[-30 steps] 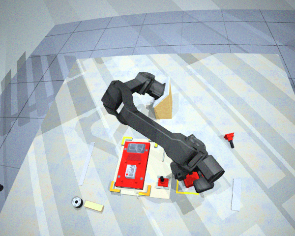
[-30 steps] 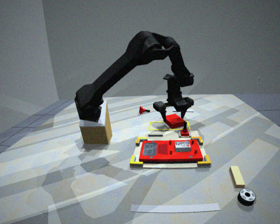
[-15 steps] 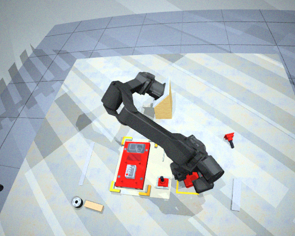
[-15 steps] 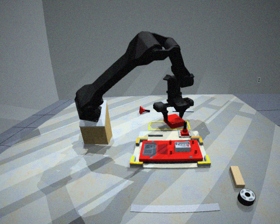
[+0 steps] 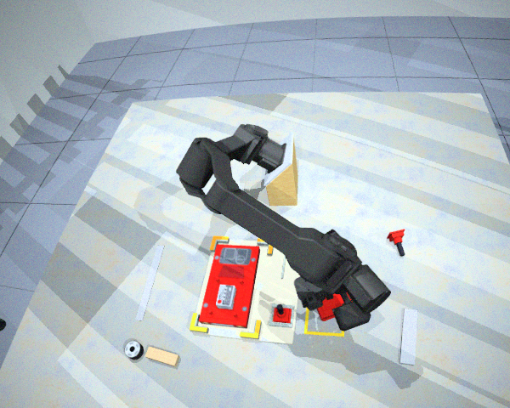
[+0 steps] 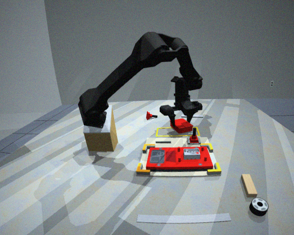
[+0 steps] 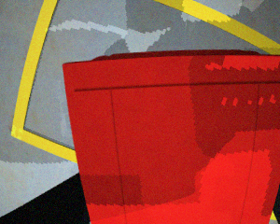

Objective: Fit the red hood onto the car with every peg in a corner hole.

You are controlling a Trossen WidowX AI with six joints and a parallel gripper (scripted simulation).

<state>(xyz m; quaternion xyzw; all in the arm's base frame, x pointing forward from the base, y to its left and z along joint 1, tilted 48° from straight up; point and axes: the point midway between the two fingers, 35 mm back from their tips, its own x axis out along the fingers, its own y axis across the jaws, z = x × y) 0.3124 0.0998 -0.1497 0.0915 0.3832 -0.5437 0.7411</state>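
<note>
Right now my gripper tip is 23 cm to the left of the grey engine block, 4 cm short of it and 1 cm below it. Also, from my gripper tip: wooden block (35 cm to the right, 19 cm ahead, 1 cm below); red hood (right at my gripper tip); black post (12 cm to the right, 5 cm ahead, 2 cm above).
</note>
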